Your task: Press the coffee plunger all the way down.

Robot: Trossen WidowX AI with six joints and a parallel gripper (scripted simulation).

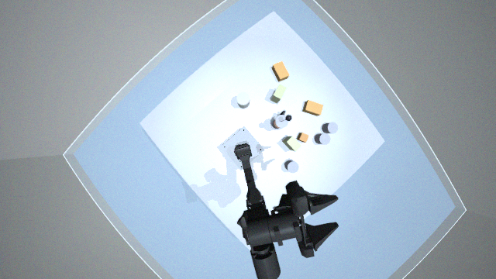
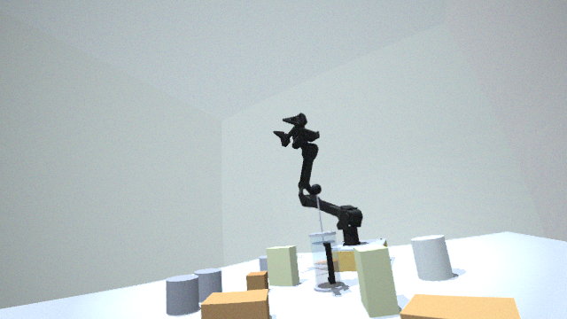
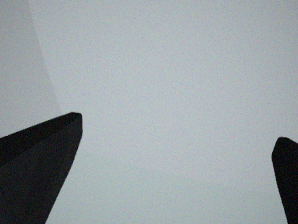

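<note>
Now: the coffee press 21 cm ahead of my gripper tip, 18 cm to the left of it and 48 cm below it.
</note>
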